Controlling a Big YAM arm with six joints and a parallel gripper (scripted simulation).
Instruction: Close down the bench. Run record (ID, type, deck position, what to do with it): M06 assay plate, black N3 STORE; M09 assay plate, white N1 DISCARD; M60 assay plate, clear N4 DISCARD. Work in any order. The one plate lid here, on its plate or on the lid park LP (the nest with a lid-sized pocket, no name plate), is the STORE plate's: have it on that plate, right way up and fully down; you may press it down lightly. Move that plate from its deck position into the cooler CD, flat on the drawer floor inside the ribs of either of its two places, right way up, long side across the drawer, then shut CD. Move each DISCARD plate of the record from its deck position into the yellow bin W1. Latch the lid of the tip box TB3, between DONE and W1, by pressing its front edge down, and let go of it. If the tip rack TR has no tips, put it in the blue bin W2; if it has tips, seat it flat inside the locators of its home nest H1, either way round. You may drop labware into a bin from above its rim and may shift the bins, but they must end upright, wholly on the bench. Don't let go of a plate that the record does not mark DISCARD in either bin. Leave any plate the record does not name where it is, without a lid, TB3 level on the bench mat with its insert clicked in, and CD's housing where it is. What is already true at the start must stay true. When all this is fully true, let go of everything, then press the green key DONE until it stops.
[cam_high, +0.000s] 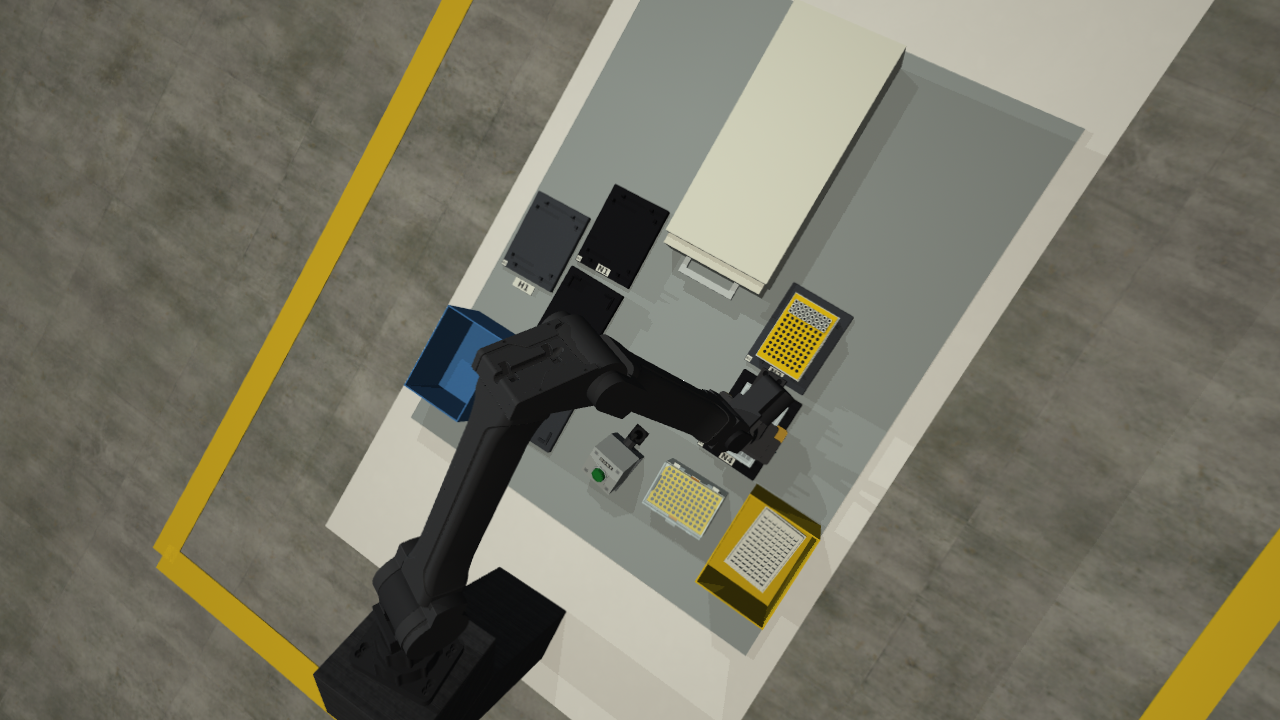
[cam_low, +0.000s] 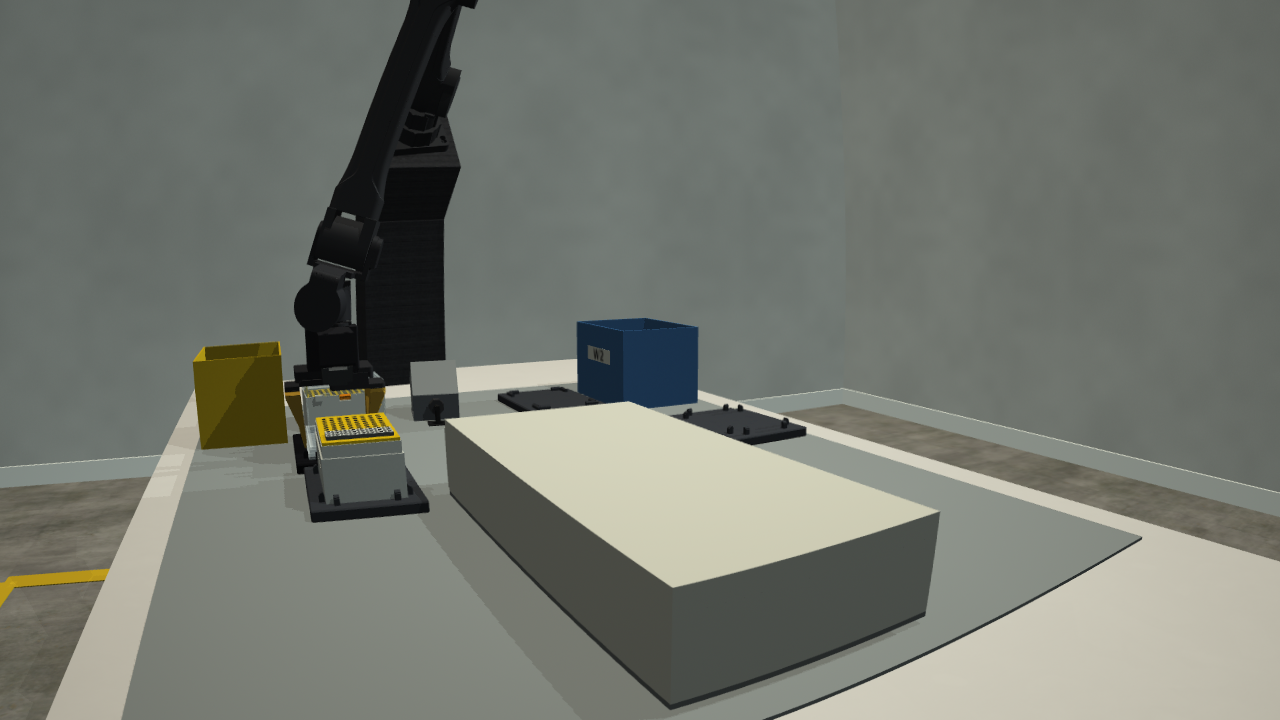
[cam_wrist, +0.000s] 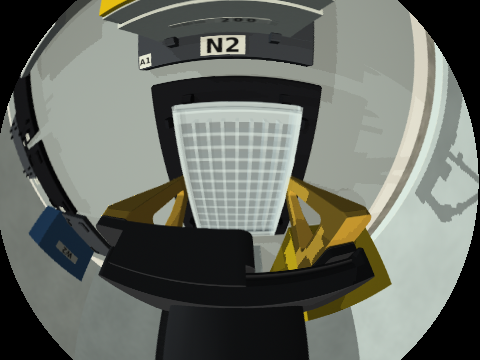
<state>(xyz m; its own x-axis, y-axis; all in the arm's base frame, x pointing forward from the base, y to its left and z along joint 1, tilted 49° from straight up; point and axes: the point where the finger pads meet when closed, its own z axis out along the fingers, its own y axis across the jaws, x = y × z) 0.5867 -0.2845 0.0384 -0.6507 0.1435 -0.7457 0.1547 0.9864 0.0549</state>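
The nest N4 lies 1 cm below my hand. Round my hand: yellow tip rack: 17 cm ahead, 4 cm to the right, 3 cm above; tip box TB3: 16 cm behind, 6 cm to the left, 2 cm above; clear plate: right at my hand.
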